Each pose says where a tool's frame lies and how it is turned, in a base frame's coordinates. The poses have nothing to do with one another.
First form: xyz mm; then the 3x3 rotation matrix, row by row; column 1 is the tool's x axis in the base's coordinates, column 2 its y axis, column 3 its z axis. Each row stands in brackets.
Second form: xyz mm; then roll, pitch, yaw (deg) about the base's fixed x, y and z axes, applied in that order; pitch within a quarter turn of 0, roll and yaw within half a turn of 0. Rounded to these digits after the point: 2 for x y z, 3 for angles.
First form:
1: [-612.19 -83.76 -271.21], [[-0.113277 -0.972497 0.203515], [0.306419 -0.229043 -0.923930], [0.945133 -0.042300 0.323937]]
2: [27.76 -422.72 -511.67], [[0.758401 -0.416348 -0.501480], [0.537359 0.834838 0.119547], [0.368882 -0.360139 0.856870]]
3: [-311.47 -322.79 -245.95], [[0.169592 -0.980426 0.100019], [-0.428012 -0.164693 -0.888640], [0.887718 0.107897 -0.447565]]
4: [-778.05 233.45 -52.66], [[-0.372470 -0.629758 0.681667], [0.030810 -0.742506 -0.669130], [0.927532 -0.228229 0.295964]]
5: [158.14 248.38 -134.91], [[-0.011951 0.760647 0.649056], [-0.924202 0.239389 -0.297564], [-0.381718 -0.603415 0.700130]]
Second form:
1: -612.19 -83.76 -271.21 -7.440 -70.932 110.288
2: 27.76 -422.72 -511.67 -22.797 -21.647 35.319
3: -311.47 -322.79 -245.95 166.446 -62.588 -68.385
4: -778.05 233.45 -52.66 -37.637 -68.053 175.271
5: 158.14 248.38 -134.91 -40.757 22.440 -90.741
